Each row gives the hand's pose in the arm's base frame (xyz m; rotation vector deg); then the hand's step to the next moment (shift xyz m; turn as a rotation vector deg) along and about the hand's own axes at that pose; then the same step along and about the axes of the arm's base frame.
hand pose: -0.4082 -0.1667 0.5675 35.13 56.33 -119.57
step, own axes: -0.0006 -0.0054 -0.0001 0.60 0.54 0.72
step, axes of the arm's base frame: -0.0038 0.0027 0.0028 -0.02 -1.06 -0.22
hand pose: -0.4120 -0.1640 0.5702 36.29 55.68 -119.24
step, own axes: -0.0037 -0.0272 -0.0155 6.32 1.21 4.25
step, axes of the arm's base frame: -0.0173 0.0258 0.0051 -3.37 -6.54 -2.32
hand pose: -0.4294 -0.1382 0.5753 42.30 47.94 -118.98
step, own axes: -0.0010 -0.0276 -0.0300 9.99 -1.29 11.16
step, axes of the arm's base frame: -0.0153 0.0367 -0.0092 -8.91 -12.11 0.08
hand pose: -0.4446 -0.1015 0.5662 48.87 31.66 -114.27
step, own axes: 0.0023 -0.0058 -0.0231 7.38 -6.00 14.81
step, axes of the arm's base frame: 0.0024 0.0169 -0.0168 -13.22 -10.62 4.72
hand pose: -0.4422 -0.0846 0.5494 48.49 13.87 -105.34
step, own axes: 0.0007 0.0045 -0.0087 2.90 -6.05 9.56
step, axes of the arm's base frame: 0.0076 0.0021 -0.0058 -10.07 -4.55 3.79
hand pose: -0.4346 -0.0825 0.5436 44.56 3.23 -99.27
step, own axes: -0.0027 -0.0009 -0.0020 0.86 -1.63 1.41
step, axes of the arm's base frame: 0.0004 0.0034 -0.0005 -2.18 -0.80 0.07
